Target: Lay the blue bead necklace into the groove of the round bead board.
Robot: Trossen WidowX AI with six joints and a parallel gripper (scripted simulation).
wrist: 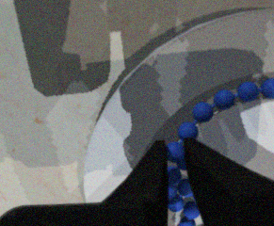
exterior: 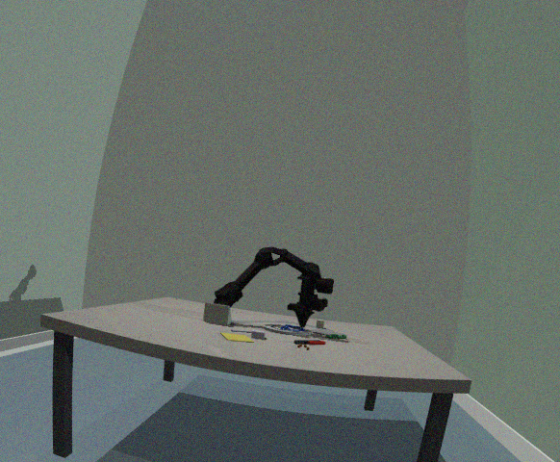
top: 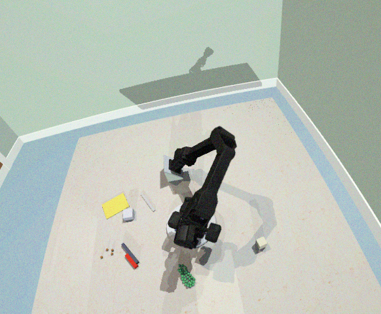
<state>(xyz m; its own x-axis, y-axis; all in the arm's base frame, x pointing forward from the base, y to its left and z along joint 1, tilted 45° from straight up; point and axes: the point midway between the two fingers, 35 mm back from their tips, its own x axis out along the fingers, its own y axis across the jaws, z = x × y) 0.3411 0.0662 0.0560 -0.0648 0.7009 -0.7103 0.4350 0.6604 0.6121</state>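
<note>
The round bead board is 60 mm behind my gripper tip, 20 mm to the right of it and 10 mm below it. The rest, counted from my gripper tip: grey tool 70 mm ahead, 270 mm to the right, 20 mm below; then cream cube 60 mm ahead, 230 mm to the left; then stick 190 mm behind, 220 mm to the right, 20 mm below.
</note>
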